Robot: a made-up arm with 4 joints. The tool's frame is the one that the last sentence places.
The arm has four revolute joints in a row. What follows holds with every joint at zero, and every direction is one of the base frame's.
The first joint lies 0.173 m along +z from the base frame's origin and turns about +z.
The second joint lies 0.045 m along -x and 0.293 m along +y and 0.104 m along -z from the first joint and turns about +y.
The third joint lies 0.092 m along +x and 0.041 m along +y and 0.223 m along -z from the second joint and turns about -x.
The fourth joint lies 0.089 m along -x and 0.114 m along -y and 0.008 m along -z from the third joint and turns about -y.
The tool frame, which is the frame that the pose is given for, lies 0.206 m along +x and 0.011 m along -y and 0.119 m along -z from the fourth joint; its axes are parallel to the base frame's.
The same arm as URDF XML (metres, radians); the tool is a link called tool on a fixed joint. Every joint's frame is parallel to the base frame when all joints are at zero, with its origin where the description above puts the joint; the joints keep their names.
<robot name="arm">
  <joint name="joint 1" type="continuous">
    <parent link="base_link"/>
    <child link="link1"/>
    <origin xyz="0.0000 0.0000 0.1730" rpy="0.0000 0.0000 0.0000"/>
    <axis xyz="0 0 1"/>
  </joint>
  <joint name="joint 2" type="continuous">
    <parent link="link1"/>
    <child link="link2"/>
    <origin xyz="-0.0450 0.2930 -0.1040" rpy="0.0000 0.0000 0.0000"/>
    <axis xyz="0 1 0"/>
  </joint>
  <joint name="joint 3" type="continuous">
    <parent link="link2"/>
    <child link="link3"/>
    <origin xyz="0.0920 0.0410 -0.2230" rpy="0.0000 0.0000 0.0000"/>
    <axis xyz="-1 0 0"/>
  </joint>
  <joint name="joint 4" type="continuous">
    <parent link="link3"/>
    <child link="link4"/>
    <origin xyz="-0.0890 -0.1140 -0.0080" rpy="0.0000 0.0000 0.0000"/>
    <axis xyz="0 -1 0"/>
  </joint>
  <joint name="tool_joint" type="fixed">
    <parent link="link4"/>
    <child link="tool"/>
    <origin xyz="0.2060 -0.0110 -0.1190" rpy="0.0000 0.0000 0.0000"/>
  </joint>
  <link name="base_link"/>
  <link name="link1"/>
  <link name="link2"/>
  <link name="link3"/>
  <link name="link4"/>
  <link name="tool"/>
</robot>

